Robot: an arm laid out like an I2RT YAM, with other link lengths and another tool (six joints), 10 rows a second.
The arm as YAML. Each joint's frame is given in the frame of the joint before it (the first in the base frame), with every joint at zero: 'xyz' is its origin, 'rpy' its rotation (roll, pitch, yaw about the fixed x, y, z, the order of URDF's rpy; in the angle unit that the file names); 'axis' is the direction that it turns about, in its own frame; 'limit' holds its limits. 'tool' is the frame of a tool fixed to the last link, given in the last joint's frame.
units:
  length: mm
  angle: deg
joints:
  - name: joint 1
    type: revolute
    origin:
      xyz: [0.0, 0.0, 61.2]
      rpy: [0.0, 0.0, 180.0]
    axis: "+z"
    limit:
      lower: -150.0
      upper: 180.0
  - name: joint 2
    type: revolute
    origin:
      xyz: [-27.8, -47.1, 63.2]
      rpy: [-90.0, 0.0, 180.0]
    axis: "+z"
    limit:
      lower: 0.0
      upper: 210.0
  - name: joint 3
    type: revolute
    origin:
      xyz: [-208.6, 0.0, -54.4]
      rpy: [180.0, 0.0, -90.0]
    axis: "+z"
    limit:
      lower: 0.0
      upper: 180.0
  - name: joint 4
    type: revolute
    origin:
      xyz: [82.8, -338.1, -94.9]
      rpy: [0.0, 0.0, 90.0]
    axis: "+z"
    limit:
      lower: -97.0
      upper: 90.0
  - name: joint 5
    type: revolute
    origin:
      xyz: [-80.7, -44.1, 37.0]
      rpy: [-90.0, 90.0, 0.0]
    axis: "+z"
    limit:
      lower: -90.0
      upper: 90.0
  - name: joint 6
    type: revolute
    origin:
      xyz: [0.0, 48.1, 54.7]
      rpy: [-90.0, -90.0, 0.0]
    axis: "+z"
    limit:
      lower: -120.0
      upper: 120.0
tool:
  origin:
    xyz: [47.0, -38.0, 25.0]
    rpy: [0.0, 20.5, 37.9]
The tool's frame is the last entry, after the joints.
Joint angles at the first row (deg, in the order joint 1, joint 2, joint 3, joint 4, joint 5, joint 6):
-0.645, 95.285, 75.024, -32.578, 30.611, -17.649
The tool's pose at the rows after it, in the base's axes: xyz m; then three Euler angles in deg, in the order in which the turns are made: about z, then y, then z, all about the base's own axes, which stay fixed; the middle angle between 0 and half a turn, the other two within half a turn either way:
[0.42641 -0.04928 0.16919 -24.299 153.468 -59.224]
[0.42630 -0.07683 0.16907 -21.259 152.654 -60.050]
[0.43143 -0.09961 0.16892 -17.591 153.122 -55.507]
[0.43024 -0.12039 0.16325 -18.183 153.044 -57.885]
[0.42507 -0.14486 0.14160 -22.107 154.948 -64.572]
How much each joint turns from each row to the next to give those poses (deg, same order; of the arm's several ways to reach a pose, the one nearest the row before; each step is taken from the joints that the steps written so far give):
-1.923, 0.395, 0.002, -0.657, -0.022, -0.174
-3.673, 0.130, -0.023, 1.772, -0.175, -0.045
-3.037, -0.001, 0.021, 2.295, -3.825, -2.798
-2.645, 0.963, 0.001, 1.202, -0.328, -0.852
-3.234, 2.950, 0.000, 0.349, -0.240, 0.109

